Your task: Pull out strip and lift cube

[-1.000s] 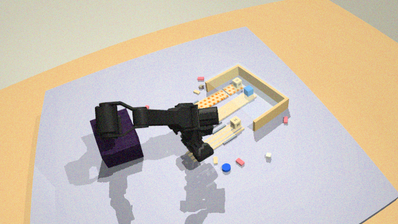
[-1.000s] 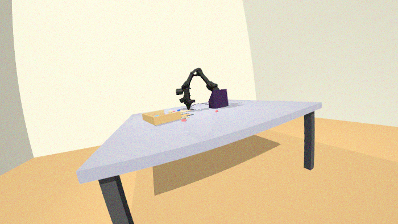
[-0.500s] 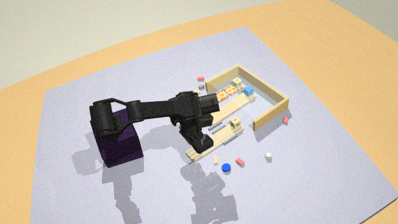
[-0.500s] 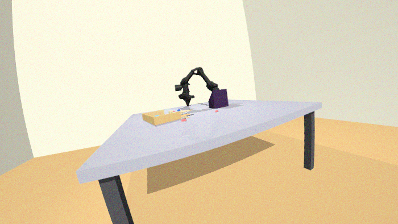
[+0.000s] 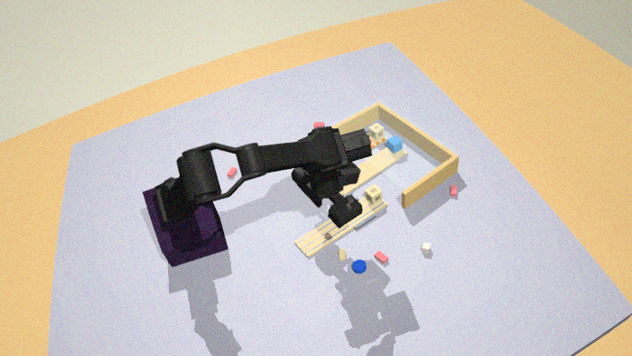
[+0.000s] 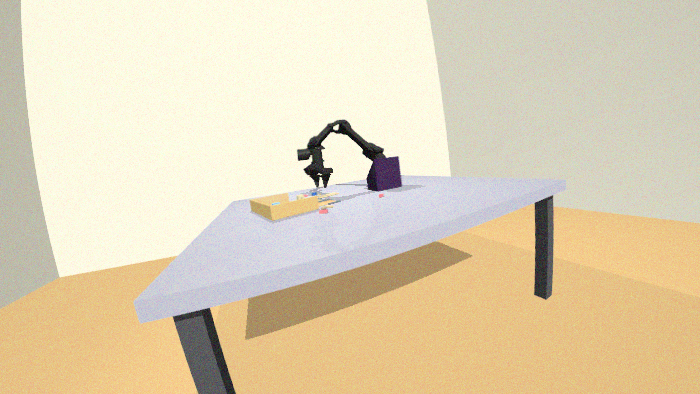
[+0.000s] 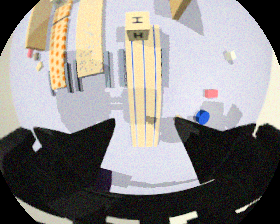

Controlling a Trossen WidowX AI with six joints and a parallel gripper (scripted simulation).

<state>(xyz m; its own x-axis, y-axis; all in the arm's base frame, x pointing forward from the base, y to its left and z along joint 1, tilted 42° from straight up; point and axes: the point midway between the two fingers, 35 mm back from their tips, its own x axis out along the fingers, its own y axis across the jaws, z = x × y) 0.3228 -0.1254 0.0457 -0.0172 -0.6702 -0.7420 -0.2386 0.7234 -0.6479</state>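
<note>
The strip is 3 cm ahead of my gripper tip, 1 cm to the left of it and 5 cm below it. From my gripper tip the other things lie so: blue disc 1 cm ahead, 13 cm to the right, 4 cm below.
</note>
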